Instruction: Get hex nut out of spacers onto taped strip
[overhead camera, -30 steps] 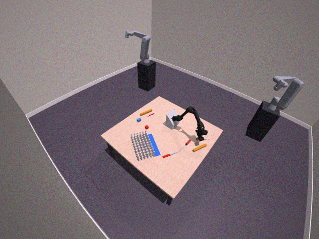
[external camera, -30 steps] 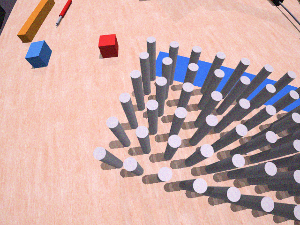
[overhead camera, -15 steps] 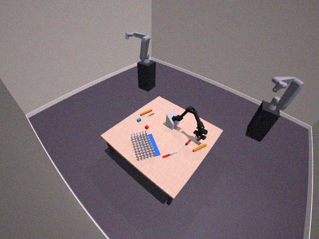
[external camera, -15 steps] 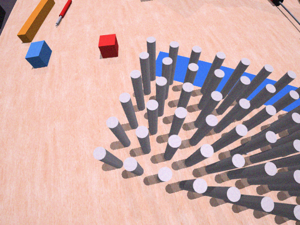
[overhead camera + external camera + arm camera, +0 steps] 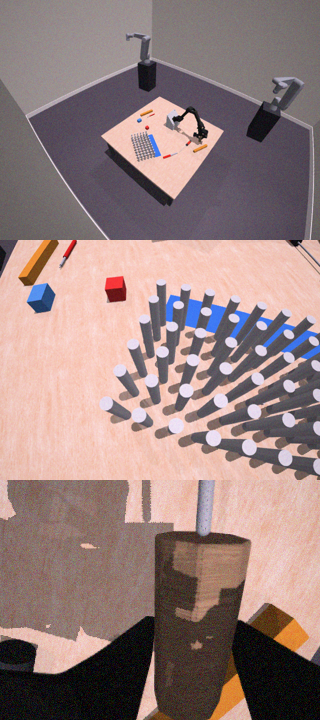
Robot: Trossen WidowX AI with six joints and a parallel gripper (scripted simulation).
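Right now the long tool is 10 cm behind my gripper tip, 2 cm to the right of it and 1 cm above it. From my gripper tip the other things lie so: hex nut 56 cm to the right, 55 cm ahead, 6 cm below; then blue taped strip 50 cm to the right, 40 cm ahead, 6 cm below; then red cube 75 cm to the right, 21 cm ahead, 4 cm below.
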